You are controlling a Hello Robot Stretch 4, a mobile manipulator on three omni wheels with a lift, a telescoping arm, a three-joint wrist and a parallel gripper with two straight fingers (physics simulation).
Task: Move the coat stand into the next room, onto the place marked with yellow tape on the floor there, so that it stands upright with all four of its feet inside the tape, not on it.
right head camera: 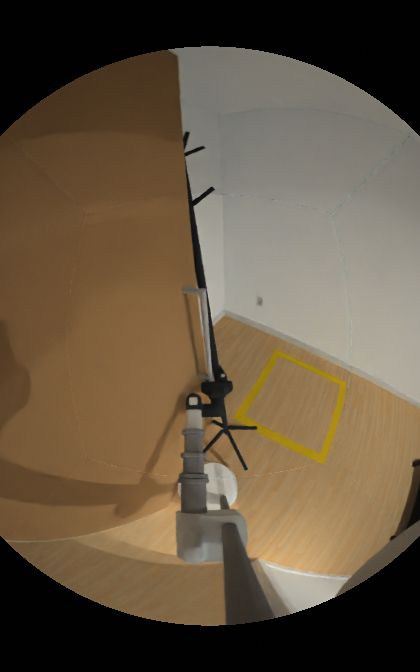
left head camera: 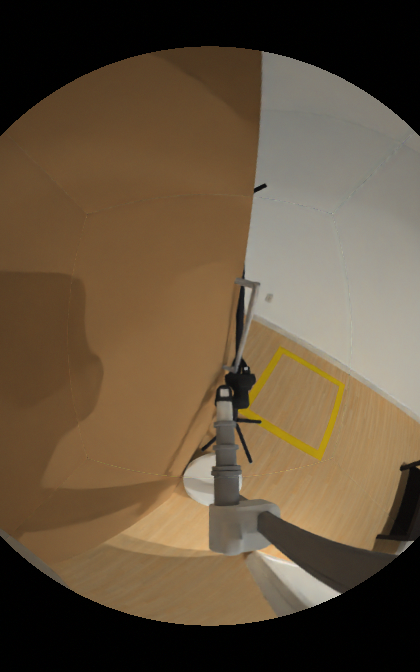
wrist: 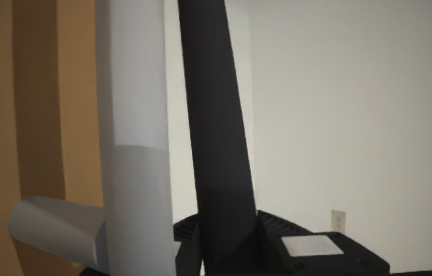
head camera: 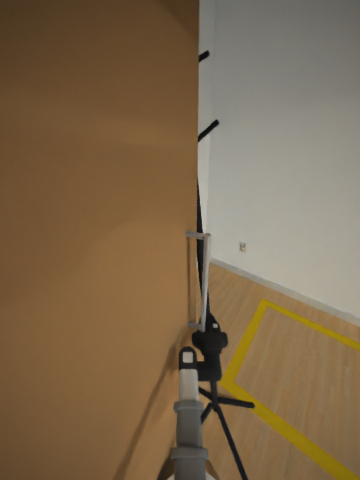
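The black coat stand (head camera: 200, 215) (left head camera: 240, 320) (right head camera: 198, 250) (wrist: 215, 125) stands beside the brown door's edge, which hides part of its pole and hooks. Its pole leans left toward the top in the wrist view. My gripper (head camera: 209, 326) (left head camera: 241, 370) (right head camera: 218, 376) (wrist: 230, 231) is shut on the pole, low down near the feet. The yellow tape square (head camera: 244, 345) (left head camera: 332, 420) (right head camera: 336, 420) is on the floor to the right. One foot tip overlaps its near tape line in the head view; the other visible feet are outside. Whether all feet touch the floor is unclear.
The brown door (head camera: 100, 200) (left head camera: 160, 300) (right head camera: 125, 250) fills the left side, very close to my arm. Its grey handle (head camera: 206, 280) (right head camera: 205, 330) (wrist: 137, 125) is right beside the pole and gripper. A white wall (head camera: 290, 150) is behind the tape. Dark furniture (left head camera: 407, 505) is at the right.
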